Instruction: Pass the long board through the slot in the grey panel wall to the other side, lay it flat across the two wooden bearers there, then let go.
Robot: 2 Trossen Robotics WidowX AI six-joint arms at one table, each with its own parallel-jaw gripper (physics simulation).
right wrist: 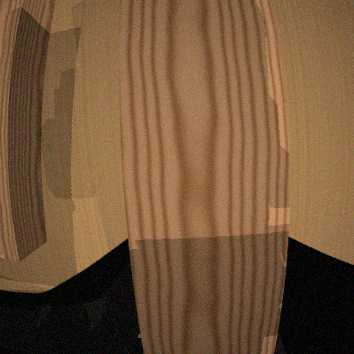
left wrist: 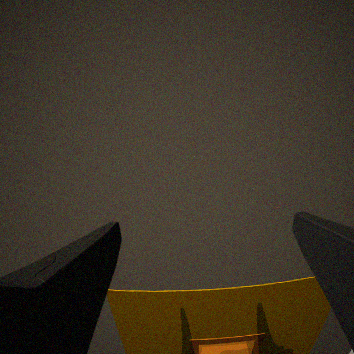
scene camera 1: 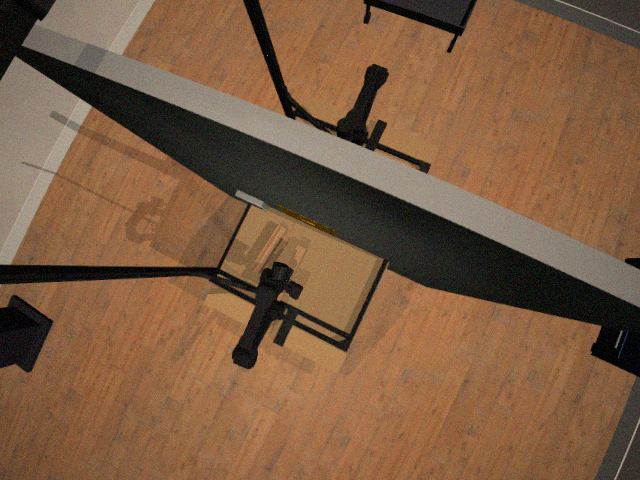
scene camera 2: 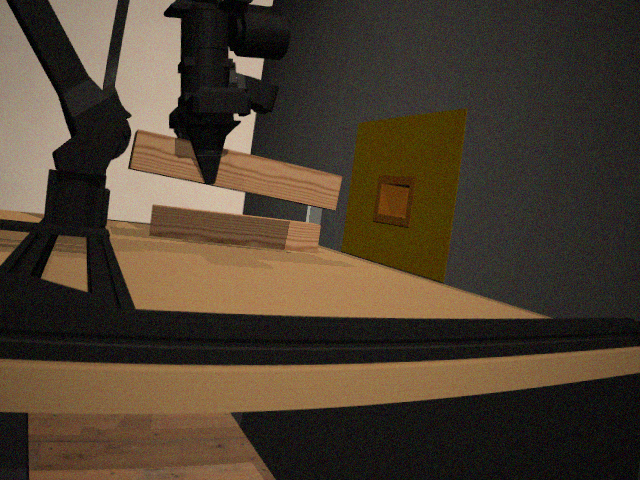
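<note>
The long board [scene camera 1: 298, 255] [scene camera 2: 279, 173] [right wrist: 195, 125] is held above the table by my right gripper [scene camera 2: 209, 175] [right wrist: 199, 232], which is shut across it left of its middle in scene camera 2. Its wall-side end appears lower there and is apart from the wall. The slot [scene camera 2: 379, 201] [left wrist: 225, 340] has a brown frame in a yellow patch [scene camera 2: 434, 155] [left wrist: 150, 305] on the grey panel wall [scene camera 1: 361, 201] [scene camera 2: 542, 155] [left wrist: 200, 125]. My left gripper [left wrist: 208, 227] is open, facing the wall's other side. The two bearers do not show.
A second wooden board [scene camera 1: 269, 248] [scene camera 2: 217, 227] [right wrist: 27, 130] lies on the table [scene camera 1: 336, 279] [scene camera 2: 248, 289], beyond the held board in scene camera 2. A pale small plate [scene camera 1: 250, 198] [scene camera 2: 313, 214] stands by the wall. The left arm [scene camera 1: 361, 108] shows beyond the wall.
</note>
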